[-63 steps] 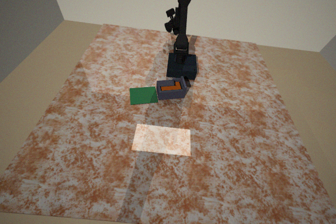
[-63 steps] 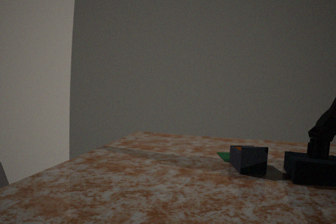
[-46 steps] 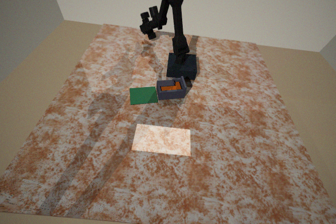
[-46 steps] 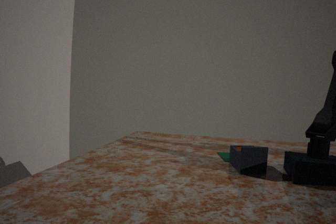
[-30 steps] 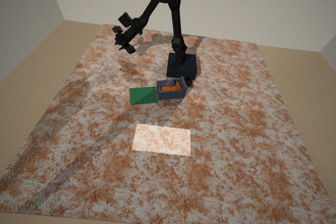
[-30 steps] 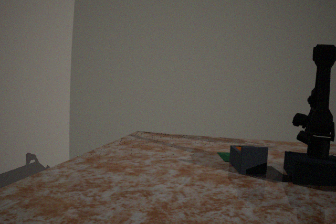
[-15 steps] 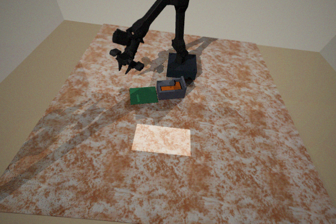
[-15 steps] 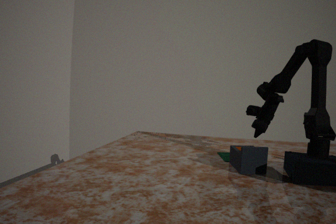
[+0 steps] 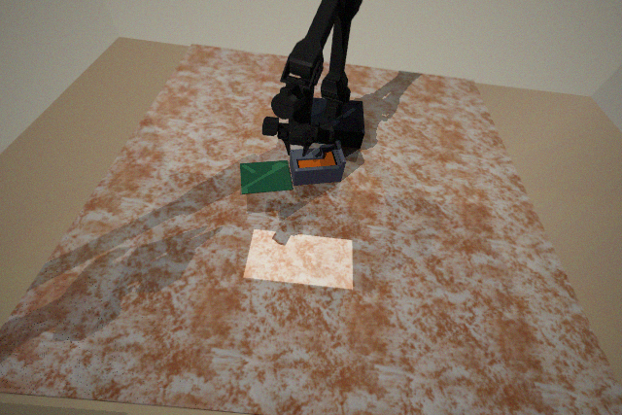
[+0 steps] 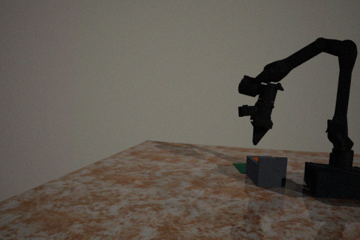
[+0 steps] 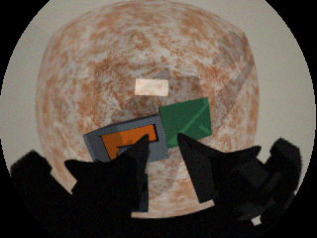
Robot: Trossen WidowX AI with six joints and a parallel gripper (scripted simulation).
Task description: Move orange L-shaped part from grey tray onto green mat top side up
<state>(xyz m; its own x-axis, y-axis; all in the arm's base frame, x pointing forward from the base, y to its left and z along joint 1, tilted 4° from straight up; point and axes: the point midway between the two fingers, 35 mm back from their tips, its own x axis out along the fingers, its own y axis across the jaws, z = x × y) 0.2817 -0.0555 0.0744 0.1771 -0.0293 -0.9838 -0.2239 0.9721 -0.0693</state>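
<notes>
The orange l-shaped part is 70 mm to the left of my gripper tip, 60 mm below it and 50 mm behind it. Also, from my gripper tip: green mat: 120 mm below, 90 mm to the right, 20 mm ahead.
</notes>
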